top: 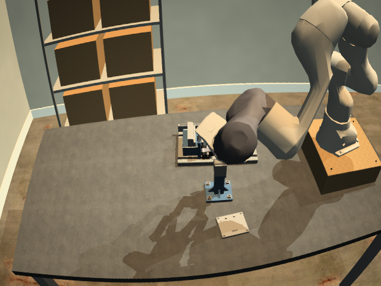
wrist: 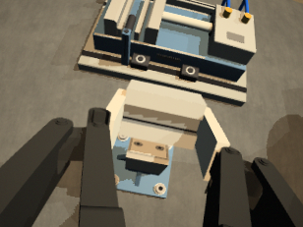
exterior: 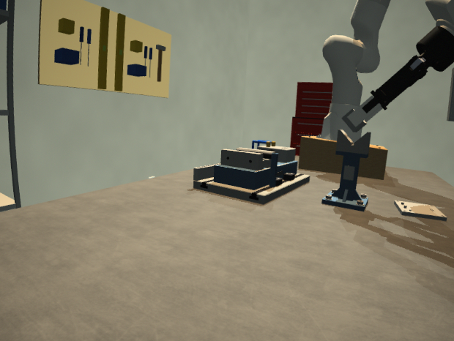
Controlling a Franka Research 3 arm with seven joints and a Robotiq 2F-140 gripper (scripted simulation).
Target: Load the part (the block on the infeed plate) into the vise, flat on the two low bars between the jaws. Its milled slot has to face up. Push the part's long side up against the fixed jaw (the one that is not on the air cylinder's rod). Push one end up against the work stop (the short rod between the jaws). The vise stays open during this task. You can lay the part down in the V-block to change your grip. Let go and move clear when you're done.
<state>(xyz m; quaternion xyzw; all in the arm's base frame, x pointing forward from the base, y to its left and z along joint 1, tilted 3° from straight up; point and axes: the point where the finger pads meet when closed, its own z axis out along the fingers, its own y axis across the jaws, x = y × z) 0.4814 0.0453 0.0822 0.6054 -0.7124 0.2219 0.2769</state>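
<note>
The part lies 10 mm to the right of my hand and 10 mm below it. From my hand the other things lie so: infeed plate (200 mm below, 140 mm to the left, 10 mm behind); then work stop rod (210 mm to the right, 110 mm below, 30 mm ahead); then cylinder rod (240 mm to the right, 120 mm below, 70 mm behind).
</note>
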